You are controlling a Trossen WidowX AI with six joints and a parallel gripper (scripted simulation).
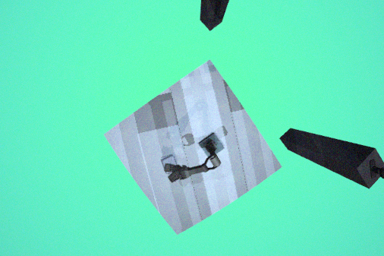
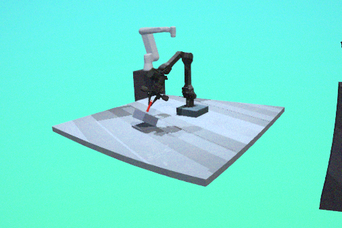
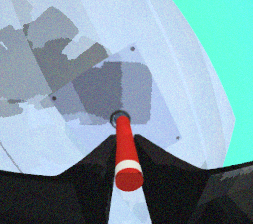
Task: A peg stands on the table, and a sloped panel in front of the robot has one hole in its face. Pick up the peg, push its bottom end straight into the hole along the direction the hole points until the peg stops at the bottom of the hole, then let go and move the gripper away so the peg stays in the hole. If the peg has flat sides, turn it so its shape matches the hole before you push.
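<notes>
Now: gripper tip 30 mm short of the sloped grey panel, 20 mm to the left of it and 70 mm above it. Also, from my gripper tip: flat base plate 50 mm ahead, 20 mm to the right, 130 mm below; red peg 10 mm behind, 10 mm above.
</notes>
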